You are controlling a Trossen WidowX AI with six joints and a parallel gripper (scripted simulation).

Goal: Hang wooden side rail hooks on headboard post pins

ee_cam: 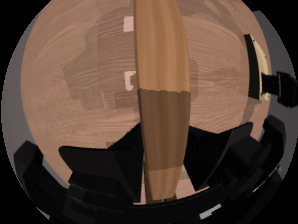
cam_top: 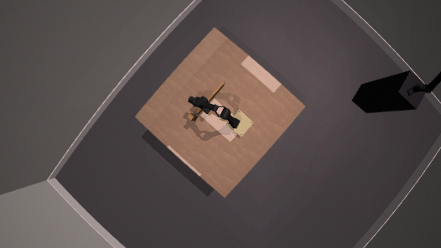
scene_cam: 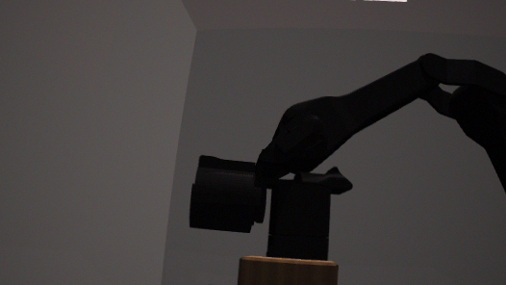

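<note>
Right now the wooden headboard post is 14 cm to the left of my gripper tip, 4 cm above it and 1 cm ahead of it.
</note>
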